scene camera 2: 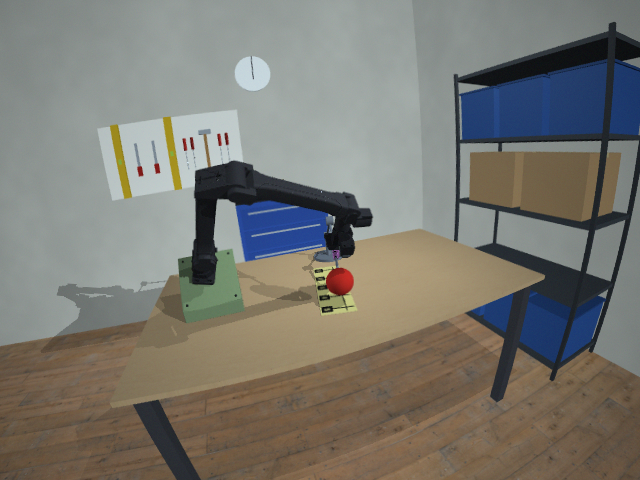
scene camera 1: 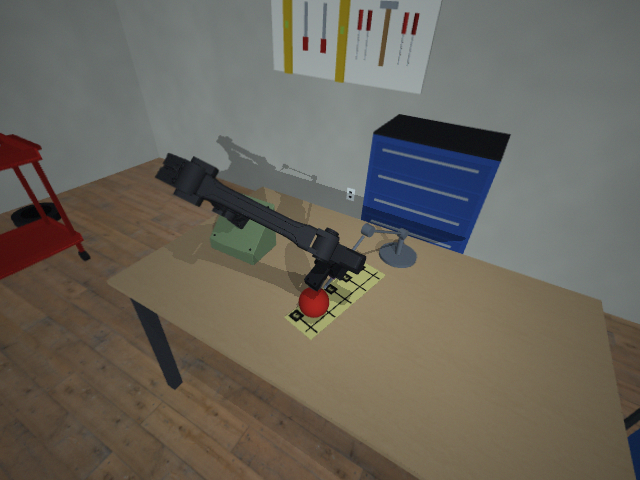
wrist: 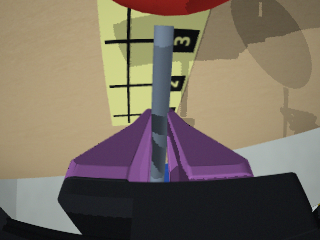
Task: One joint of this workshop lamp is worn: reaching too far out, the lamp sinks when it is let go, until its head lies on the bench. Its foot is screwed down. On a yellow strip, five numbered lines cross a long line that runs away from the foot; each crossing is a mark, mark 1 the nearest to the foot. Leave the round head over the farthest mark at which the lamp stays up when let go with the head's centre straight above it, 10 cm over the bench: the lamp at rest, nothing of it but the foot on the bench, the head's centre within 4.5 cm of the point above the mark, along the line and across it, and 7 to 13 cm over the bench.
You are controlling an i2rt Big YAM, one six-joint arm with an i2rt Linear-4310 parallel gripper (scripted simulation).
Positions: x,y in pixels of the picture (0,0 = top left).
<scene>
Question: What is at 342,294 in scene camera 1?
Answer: A yellow strip.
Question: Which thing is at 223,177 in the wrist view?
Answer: The gripper.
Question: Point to a round red lamp head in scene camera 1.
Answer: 313,304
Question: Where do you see a grey lamp foot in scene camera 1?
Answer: At 404,257
</scene>
